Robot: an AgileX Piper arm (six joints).
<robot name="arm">
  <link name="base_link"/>
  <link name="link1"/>
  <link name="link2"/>
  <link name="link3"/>
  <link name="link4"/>
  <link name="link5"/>
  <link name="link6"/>
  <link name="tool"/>
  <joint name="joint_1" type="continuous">
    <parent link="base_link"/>
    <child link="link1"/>
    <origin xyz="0 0 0.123" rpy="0 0 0"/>
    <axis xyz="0 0 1"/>
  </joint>
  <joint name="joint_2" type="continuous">
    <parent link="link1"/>
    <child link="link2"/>
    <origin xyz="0 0 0" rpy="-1.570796 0 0"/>
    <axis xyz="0 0 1"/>
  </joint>
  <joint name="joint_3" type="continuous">
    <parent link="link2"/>
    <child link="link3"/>
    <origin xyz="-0.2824 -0.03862 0" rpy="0 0 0"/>
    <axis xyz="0 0 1"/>
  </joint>
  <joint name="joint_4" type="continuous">
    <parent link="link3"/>
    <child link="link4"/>
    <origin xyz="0.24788 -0.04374 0" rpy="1.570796 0 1.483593"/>
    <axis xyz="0 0 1"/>
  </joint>
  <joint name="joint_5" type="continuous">
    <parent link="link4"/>
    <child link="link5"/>
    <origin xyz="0 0 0" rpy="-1.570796 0 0"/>
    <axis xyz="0 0 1"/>
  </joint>
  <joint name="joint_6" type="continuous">
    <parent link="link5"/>
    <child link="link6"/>
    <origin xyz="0 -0.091 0" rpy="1.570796 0 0"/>
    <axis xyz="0 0 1"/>
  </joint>
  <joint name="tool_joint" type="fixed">
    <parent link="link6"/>
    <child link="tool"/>
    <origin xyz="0 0 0" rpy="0 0 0"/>
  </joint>
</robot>
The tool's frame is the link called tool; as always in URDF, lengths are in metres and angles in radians. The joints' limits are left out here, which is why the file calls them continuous.
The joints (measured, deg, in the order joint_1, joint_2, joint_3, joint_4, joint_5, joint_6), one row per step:
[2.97, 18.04, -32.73, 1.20, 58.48, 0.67]
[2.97, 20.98, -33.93, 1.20, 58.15, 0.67]
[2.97, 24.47, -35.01, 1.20, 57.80, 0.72]
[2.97, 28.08, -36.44, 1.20, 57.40, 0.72]
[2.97, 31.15, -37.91, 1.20, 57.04, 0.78]
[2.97, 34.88, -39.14, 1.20, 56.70, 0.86]
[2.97, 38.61, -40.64, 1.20, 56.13, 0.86]
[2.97, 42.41, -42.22, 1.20, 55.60, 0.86]
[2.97, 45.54, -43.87, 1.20, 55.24, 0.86]
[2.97, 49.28, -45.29, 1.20, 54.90, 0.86]
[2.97, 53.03, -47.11, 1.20, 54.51, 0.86]
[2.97, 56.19, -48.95, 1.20, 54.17, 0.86]
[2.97, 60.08, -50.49, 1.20, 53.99, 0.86]
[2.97, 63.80, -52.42, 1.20, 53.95, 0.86]
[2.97, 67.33, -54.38, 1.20, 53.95, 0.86]
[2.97, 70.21, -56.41, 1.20, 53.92, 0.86]
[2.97, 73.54, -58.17, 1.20, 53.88, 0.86]
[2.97, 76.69, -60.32, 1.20, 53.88, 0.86]
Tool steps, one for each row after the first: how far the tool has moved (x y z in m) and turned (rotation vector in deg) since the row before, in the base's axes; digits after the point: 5 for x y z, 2 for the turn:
[0.00836, 0.00043, 0.00428, -0.07, 1.41, -0.01]
[0.01057, 0.00054, 0.00266, -0.07, 2.06, -0.04]
[0.01130, 0.00058, 0.00378, -0.09, 1.78, -0.01]
[0.01000, 0.00051, 0.00403, -0.02, 1.24, -0.05]
[0.01256, 0.00065, 0.00109, -0.06, 2.16, -0.06]
[0.01326, 0.00068, 0.00193, -0.08, 1.66, -0.01]
[0.01389, 0.00071, 0.00127, -0.09, 1.69, -0.01]
[0.01185, 0.00061, 0.00210, -0.06, 1.12, -0.01]
[0.01402, 0.00072, -0.00139, -0.10, 1.98, -0.01]
[0.01471, 0.00076, -0.00024, -0.08, 1.54, -0.01]
[0.01297, 0.00067, 0.00062, -0.05, 0.98, -0.01]
[0.01503, 0.00078, -0.00428, -0.11, 2.17, 0.00]
[0.01488, 0.00077, -0.00286, -0.09, 1.75, 0.00]
[0.01436, 0.00075, -0.00307, -0.08, 1.57, 0.00]
[0.01254, 0.00065, -0.00100, -0.04, 0.82, 0.00]
[0.01355, 0.00070, -0.00499, -0.08, 1.53, 0.00]
[0.01364, 0.00071, -0.00311, -0.05, 1.00, 0.00]

